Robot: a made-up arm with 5 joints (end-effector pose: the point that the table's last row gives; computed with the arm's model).
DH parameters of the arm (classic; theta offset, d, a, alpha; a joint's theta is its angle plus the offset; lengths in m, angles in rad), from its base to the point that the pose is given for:
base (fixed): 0 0.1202 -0.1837 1.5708
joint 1: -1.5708 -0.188 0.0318 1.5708
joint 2: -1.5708 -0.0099 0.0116 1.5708
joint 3: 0 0.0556 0.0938 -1.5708
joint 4: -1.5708 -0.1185 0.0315 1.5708
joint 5: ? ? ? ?
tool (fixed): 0.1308 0.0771 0 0
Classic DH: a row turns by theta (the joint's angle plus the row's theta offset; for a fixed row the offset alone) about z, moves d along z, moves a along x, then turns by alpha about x.
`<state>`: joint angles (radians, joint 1 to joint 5).
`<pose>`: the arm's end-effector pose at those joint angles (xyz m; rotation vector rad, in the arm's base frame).
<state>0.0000 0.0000 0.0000 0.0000 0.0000</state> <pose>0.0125 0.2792 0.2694 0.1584 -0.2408 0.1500</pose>
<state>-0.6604 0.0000 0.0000 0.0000 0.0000</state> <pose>0.0627 0.2792 0.1177 0.1994 0.4170 0.0910</pose>
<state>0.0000 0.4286 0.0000 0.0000 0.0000</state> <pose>0.0125 0.3462 0.2151 -0.2673 -0.2038 0.1981</pose>
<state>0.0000 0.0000 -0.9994 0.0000 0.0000</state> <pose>-0.0061 0.0860 0.2694 0.0243 -0.2957 -0.8424</pose>
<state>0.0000 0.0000 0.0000 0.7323 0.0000</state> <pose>0.0125 0.3667 0.2467 -0.5690 -0.1733 0.2291</pose>
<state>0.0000 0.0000 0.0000 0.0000 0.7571</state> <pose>-0.0705 0.2792 0.2903 0.0954 -0.9948 0.2058</pose>
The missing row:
joint 5: -1.3405 0.0008 0.0874 -1.3964
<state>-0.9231 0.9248 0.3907 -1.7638 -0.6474</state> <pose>-0.1506 0.2887 -0.1175 1.1618 1.5741 -0.1959</pose>
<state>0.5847 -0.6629 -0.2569 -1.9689 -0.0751</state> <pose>0.0136 0.1523 0.1732 2.8214 -0.6353 0.3713</pose>
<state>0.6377 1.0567 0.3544 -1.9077 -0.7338</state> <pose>0.0680 0.2750 0.1354 0.8805 0.2263 0.5847</pose>
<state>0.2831 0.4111 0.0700 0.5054 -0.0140</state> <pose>-0.0205 0.4086 0.2290 -0.7854 -0.4060 0.2039</pose>
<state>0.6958 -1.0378 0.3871 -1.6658 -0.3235</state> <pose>-0.0631 0.2054 0.3003 2.4365 -0.0413 1.5956</pose>
